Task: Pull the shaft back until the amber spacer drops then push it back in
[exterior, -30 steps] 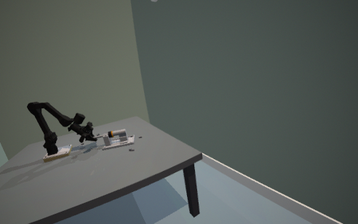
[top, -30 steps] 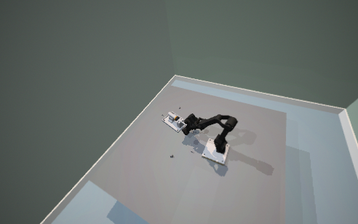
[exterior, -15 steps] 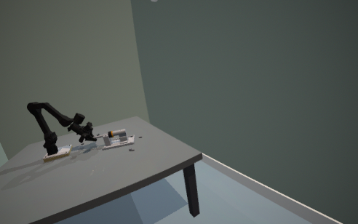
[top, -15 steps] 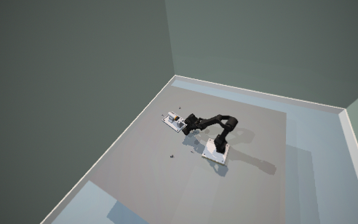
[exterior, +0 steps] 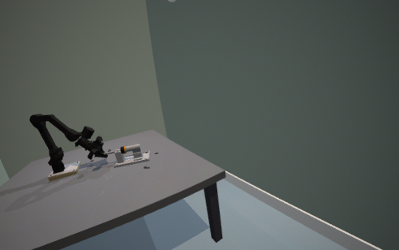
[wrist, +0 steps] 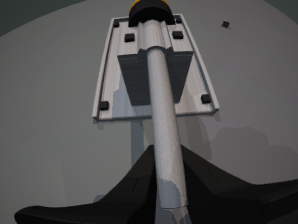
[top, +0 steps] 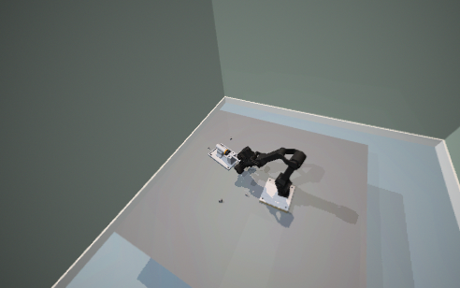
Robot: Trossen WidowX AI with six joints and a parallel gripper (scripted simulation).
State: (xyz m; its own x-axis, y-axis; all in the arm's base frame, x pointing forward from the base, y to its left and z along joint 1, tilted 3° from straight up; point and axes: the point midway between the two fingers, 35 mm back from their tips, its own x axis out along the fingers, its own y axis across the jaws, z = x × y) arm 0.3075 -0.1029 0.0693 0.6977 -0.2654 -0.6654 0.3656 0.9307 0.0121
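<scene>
My gripper tip is 50 mm short of the grey steel shaft, 20 mm to the left of it and 20 mm below it. From my gripper tip the other things lie so: grey support block 160 mm ahead, 60 mm to the right, 10 mm below; amber spacer 120 mm ahead, 50 mm to the right, 20 mm above; black spacer 100 mm ahead, 40 mm to the right, 20 mm above.
</scene>
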